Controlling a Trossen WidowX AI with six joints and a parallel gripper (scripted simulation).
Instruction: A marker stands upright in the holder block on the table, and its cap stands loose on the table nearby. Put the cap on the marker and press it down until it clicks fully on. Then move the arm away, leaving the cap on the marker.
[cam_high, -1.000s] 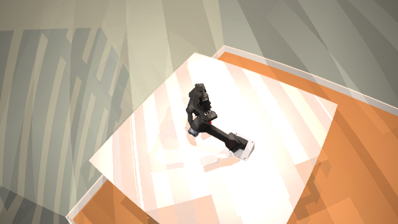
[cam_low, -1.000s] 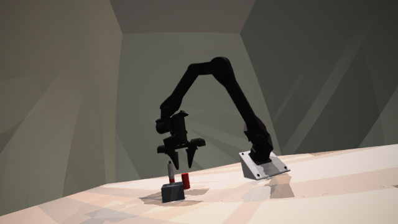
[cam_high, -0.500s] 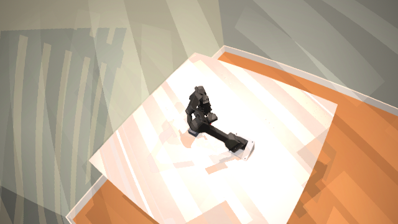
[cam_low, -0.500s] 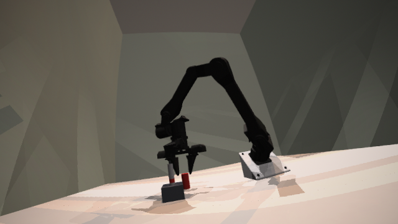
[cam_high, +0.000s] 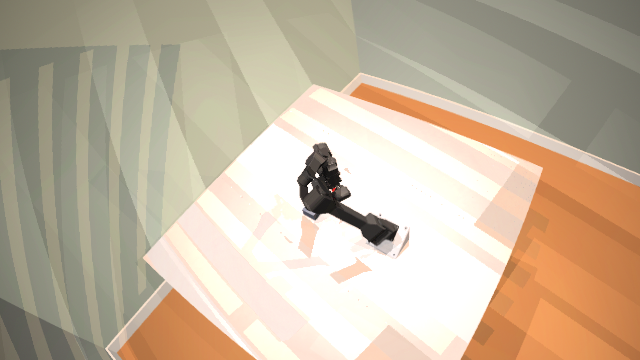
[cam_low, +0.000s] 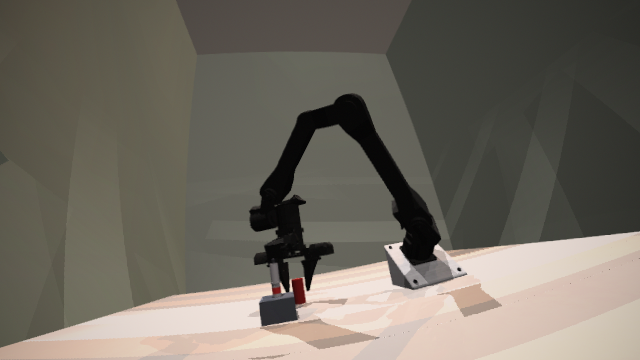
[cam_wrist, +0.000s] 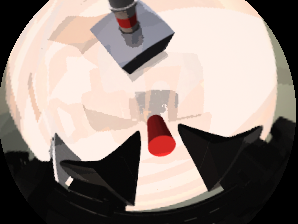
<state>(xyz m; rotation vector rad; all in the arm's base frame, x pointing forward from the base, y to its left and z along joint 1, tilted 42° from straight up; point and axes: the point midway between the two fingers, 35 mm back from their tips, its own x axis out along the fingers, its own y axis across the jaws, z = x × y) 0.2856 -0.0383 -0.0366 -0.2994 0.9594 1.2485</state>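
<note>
My gripper tip is now right at the red cap. From my gripper tip the other things lie so: dark grey holder block: 4 cm ahead, 11 cm to the left, 1 cm below.
</note>
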